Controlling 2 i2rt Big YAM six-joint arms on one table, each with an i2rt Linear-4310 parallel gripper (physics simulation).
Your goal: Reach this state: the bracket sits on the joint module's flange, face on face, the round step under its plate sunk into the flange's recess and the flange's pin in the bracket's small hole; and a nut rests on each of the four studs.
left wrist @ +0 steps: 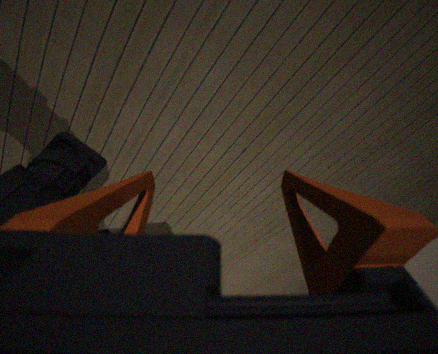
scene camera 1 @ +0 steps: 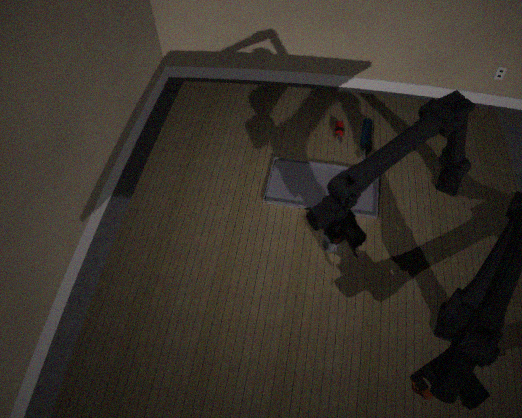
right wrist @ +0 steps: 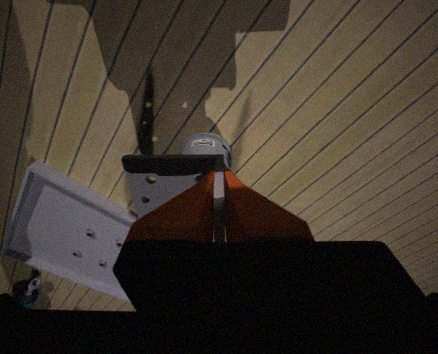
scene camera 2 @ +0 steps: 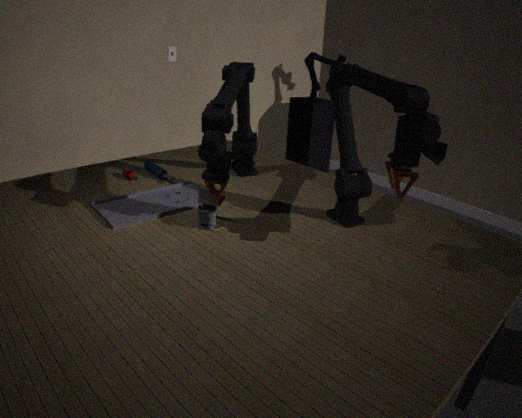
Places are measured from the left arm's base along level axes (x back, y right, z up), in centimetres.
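Pixels of known places: left gripper, between the fingertips: [left wrist: 218,177] [scene camera 1: 428,380] [scene camera 2: 396,193]; right gripper, between the fingertips: [scene camera 1: 335,240] [right wrist: 219,177] [scene camera 2: 217,200]; left arm's base, origin of its link: [left wrist: 69,164] [scene camera 1: 449,323] [scene camera 2: 345,219]; right arm's base, origin of its link: [scene camera 1: 448,182].
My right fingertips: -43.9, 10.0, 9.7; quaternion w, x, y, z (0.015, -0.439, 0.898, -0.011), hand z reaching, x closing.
Note:
For each thing: its top centre in the pictures, then the offset to it from my right fingertips, as dx, dy, dz. "spot": a spot on its surface instead.
- bracket's grey plate, a spot on its surface: [right wrist: 161,186] spot: +1.4, +4.3, -1.1
- joint module, centre of its top: [right wrist: 199,200] [scene camera 2: 207,203] [scene camera 1: 332,232] -2.0, +3.7, -2.3
- grey tray, centre of its top: [right wrist: 144,276] [scene camera 2: 156,200] [scene camera 1: 323,185] -12.5, +26.4, -8.1
- red tool, centre of its top: [scene camera 1: 339,128] [scene camera 2: 130,171] -15.5, +56.6, -6.3
- blue screwdriver, a spot on its surface: [scene camera 1: 366,134] spot: -4.0, +56.8, -5.6
My right gripper [right wrist: 219,177] is shut on the bracket's thin upright wall [right wrist: 219,189]. The bracket's grey plate [right wrist: 161,186] with small holes hangs level beneath the fingers. The joint module [right wrist: 206,145], a grey cylinder with a label, stands directly under the plate and is mostly hidden by it. In scene camera 2 the right gripper [scene camera 2: 214,191] holds the bracket just above the module [scene camera 2: 207,216] beside the grey tray. In scene camera 1 the right gripper [scene camera 1: 338,240] covers the module [scene camera 1: 332,247]. My left gripper [left wrist: 218,177] [scene camera 2: 401,180] is open and empty, raised far off at the right.
A grey tray [scene camera 1: 317,184] with small nuts [right wrist: 88,242] lies by the module; it also shows in scene camera 2 [scene camera 2: 145,201]. A red tool [scene camera 1: 339,128] and a blue screwdriver [scene camera 1: 366,134] lie behind it. A dark box [scene camera 2: 309,133] stands at the back.

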